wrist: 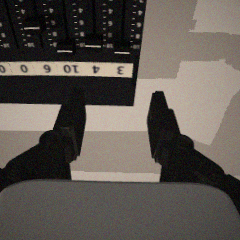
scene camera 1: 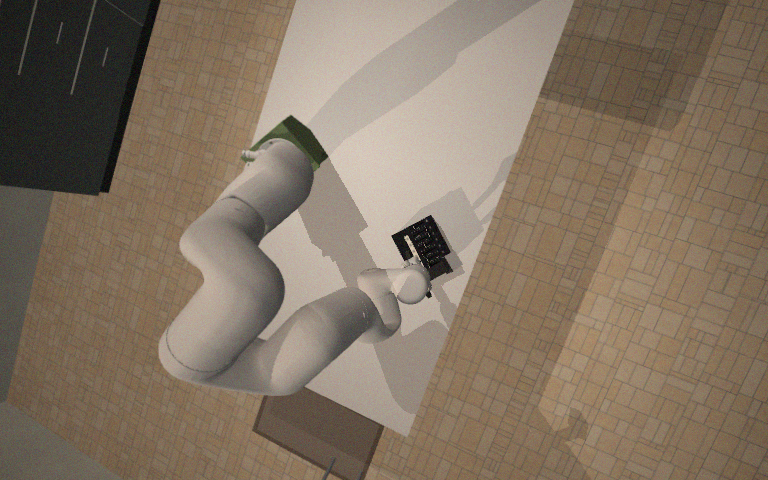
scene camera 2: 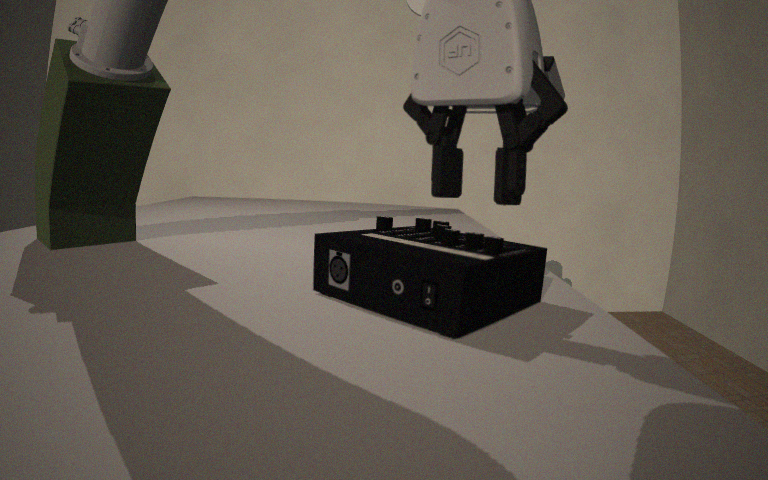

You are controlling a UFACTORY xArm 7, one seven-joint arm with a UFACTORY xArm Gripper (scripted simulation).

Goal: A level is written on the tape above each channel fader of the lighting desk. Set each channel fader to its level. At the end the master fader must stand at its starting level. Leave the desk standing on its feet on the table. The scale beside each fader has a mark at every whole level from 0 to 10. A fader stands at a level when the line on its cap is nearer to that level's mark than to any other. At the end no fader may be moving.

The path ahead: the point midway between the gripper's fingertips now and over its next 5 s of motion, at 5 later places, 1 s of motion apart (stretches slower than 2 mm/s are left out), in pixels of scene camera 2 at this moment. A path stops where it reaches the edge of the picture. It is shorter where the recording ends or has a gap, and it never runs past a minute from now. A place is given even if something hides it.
The gripper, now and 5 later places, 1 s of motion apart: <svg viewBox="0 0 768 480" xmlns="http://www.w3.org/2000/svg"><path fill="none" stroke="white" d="M476 200L476 211L475 232L476 238L476 250L485 249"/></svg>
